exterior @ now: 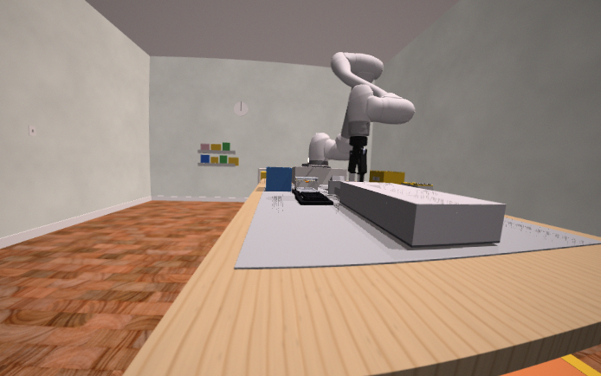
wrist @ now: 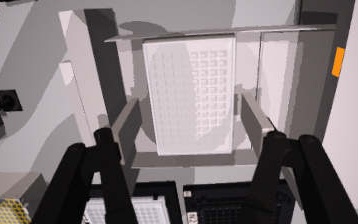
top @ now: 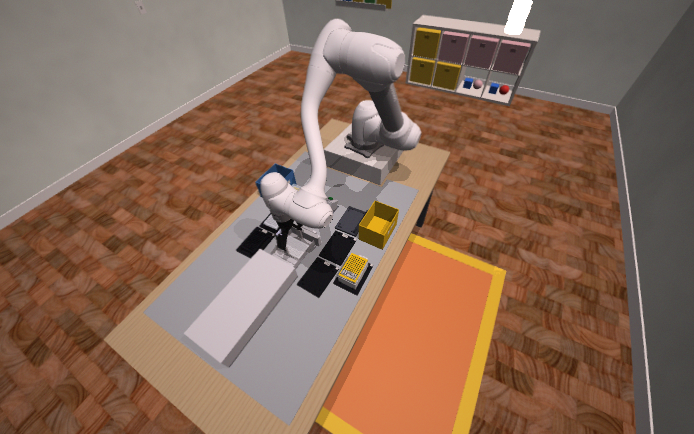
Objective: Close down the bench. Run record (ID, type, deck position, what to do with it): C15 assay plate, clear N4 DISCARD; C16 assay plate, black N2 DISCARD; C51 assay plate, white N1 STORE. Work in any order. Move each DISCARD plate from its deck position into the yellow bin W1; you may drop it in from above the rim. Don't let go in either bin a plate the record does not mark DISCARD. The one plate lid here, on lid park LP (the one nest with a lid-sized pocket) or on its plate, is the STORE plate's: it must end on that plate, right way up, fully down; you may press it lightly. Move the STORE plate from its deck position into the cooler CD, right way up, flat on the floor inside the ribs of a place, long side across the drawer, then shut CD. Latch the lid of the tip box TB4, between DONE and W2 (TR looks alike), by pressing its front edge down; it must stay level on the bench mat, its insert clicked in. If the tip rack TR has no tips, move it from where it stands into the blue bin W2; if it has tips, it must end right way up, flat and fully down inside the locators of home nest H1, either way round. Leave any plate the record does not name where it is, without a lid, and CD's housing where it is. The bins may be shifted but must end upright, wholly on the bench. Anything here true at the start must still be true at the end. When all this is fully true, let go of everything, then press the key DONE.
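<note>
My hand is 4 cm above the plate lid. Round my hand: cooler CD 18 cm ahead, 3 cm below, 2 cm to the left; then cooler drawer 4 cm below, 4 cm ahead; then white plate 5 cm below.
</note>
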